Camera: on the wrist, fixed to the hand. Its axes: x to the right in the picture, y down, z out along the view.
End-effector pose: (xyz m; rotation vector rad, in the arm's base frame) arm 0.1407 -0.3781 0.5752 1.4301 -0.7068 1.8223
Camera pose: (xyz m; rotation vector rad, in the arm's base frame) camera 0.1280 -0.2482 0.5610 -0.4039 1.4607 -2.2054
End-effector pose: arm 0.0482 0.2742 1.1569 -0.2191 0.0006 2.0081
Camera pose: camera 0.1210 0.3047 1.0520 0.3553 -0.3686 -2.6736
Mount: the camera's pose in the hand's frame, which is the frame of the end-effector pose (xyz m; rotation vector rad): 0.0132 -0.0682 -0.1114 0.0538 0.1991 1.5497
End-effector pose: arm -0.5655 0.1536 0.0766 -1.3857 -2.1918 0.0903
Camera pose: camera -0.5728 0.1080 0.1995 -2.5256 -0.5248 0.5053
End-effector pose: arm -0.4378 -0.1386 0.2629 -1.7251 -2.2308 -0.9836
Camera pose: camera -0.5333 -0.2006 0.3282 -2.3079 -0.3276 -0.5467
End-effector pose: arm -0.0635 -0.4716 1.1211 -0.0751 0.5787 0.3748
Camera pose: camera -0.0862 -0.5500 1.0183 0.4283 0.7589 1.8670
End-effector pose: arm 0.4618 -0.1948 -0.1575 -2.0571 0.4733 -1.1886
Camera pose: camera 0.3707 -0.1998 -0.0631 -0.9064 1.6532 -0.3657
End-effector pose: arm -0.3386 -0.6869 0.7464 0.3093 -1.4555 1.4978
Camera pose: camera -0.2447 -0.5984 0.7706 1.1460 1.4041 -2.4905
